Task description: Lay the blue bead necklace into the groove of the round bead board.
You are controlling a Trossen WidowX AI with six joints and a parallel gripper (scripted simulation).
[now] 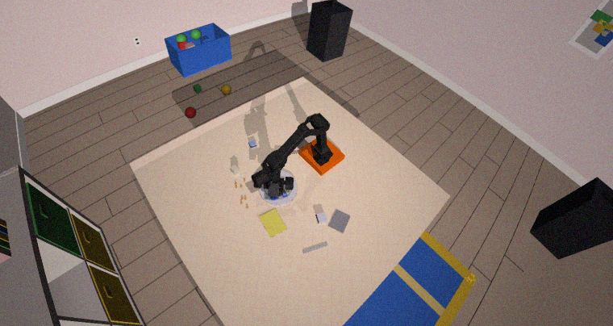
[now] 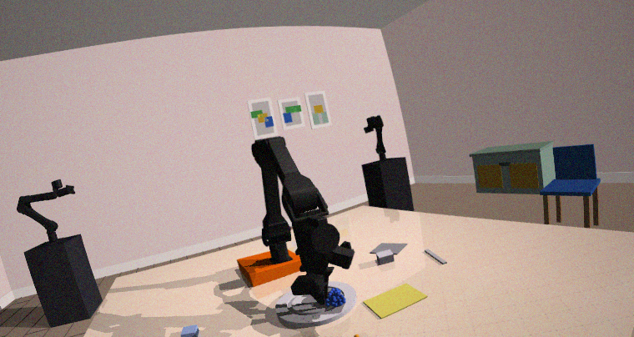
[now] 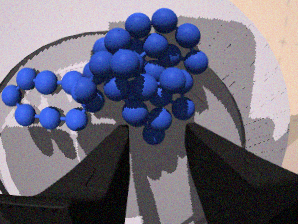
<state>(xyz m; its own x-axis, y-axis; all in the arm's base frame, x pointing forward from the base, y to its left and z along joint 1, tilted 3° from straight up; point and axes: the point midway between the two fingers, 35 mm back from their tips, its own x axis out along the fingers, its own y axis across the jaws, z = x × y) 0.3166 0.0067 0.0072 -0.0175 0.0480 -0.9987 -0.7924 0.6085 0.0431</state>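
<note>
The round bead board lies 3 cm behind my gripper tip, 1 cm to the right of it and 1 cm below it. The rest, counted from my gripper tip: yellow sheet: 13 cm to the left, 9 cm ahead, 2 cm below; small grey block: 25 cm to the left, 11 cm behind, 1 cm below; pale cube: 22 cm to the right, 10 cm ahead.
</note>
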